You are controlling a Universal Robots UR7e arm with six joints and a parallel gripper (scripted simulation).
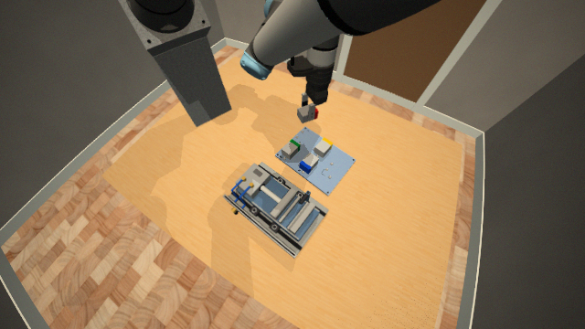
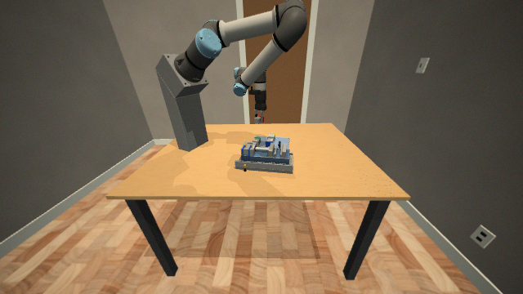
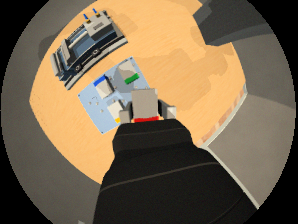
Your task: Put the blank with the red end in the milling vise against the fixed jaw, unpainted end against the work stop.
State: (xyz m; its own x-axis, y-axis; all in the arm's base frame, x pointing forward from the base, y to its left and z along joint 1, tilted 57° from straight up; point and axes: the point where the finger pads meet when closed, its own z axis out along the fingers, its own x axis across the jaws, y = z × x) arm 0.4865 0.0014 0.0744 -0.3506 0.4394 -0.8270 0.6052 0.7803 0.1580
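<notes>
Now: hand 20 mm above the red-ended blank. Also, from my hand: green-ended blank (50 mm behind, 70 mm to the right, 140 mm below); then yellow-ended blank (70 mm ahead, 50 mm to the right, 140 mm below); then blue-ended blank (20 mm ahead, 130 mm to the right, 140 mm below).
</notes>
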